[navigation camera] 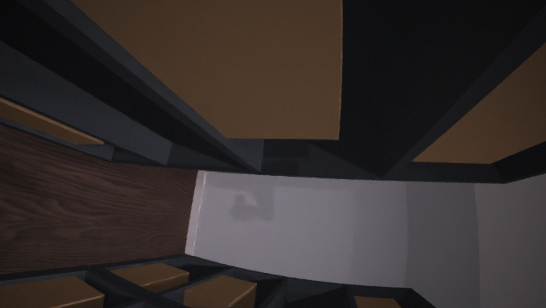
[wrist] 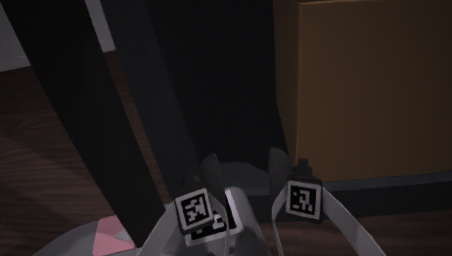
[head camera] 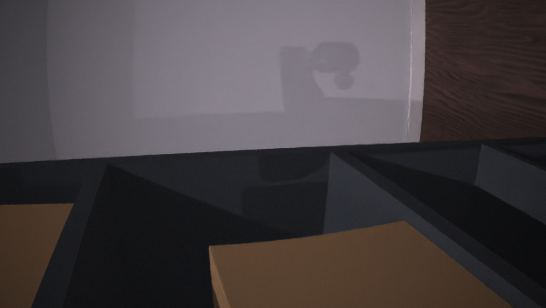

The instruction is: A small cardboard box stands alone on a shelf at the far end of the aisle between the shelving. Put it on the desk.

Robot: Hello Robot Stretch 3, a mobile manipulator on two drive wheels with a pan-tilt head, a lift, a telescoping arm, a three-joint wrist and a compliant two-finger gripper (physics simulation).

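Places are measured from the robot's base along level axes (x ahead, y left, z up), in centimetres.
Pixels of known places: gripper, fingertip midpoint: point(wrist: 245, 170).
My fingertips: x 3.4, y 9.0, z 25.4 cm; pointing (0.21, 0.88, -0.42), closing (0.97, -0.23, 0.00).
Observation:
Ahead of a thing's pixels: the offset from my fingertips to its top centre. "spot": to the spot under its first point. Level surfaces: height alone.
Cardboard boxes stand in dark shelving; I cannot tell whether any of them is the small box of the task. In the wrist view a large brown box @(spot: dx +20.3, dy +8.9, dz -1.6 cm) point(wrist: 375, 90) stands on a dark shelf board point(wrist: 390, 197) at the right. My gripper point(wrist: 245, 170) is open and empty, with a gap between its fingertips, low in the wrist view; the box is beyond it and to its right. In the head view a brown box @(spot: dx +39.9, dy +2.7, dz +89.5 cm) point(head camera: 325, 270) shows at the bottom centre and another box @(spot: dx +47.3, dy +0.4, dz +124.3 cm) point(head camera: 30, 250) at the left. The desk does not show in these views.
Dark shelving point(head camera: 80, 215) point(navigation camera: 450, 172) lines both sides of the navigation view, with brown boxes point(navigation camera: 260, 70) point(navigation camera: 155, 275) in its compartments. A pale wall point(head camera: 200, 60) point(navigation camera: 310, 225) bears a shadow. Wooden floor @(dz -25.3 cm) point(head camera: 485, 70) point(navigation camera: 90, 210) point(wrist: 75, 165) shows. A dark post point(wrist: 85, 100) slants at left in the wrist view.

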